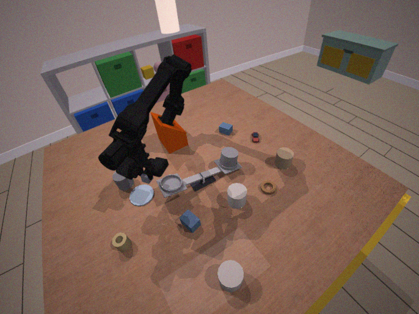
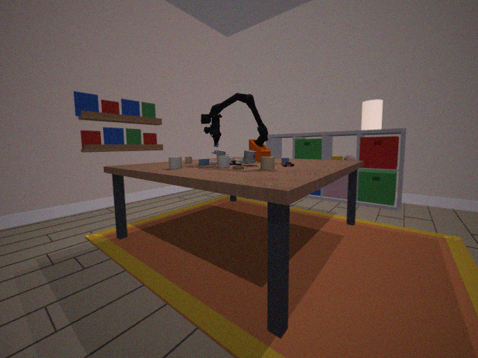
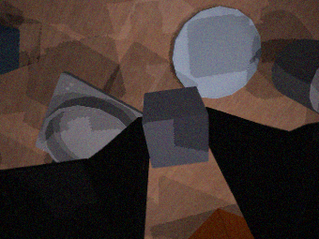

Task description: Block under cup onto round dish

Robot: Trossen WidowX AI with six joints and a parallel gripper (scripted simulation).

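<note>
Right now my gripper tip is 120 mm above the round light-blue dish, 50 mm to the left of it and 50 mm past it. Also, from my gripper tip: grey cup: 350 mm to the left, 70 mm below, 30 mm ahead; balance: 200 mm to the left, 90 mm below, 30 mm ahead; tan cylinder: 520 mm to the left, 160 mm ahead, 90 mm below.
</note>
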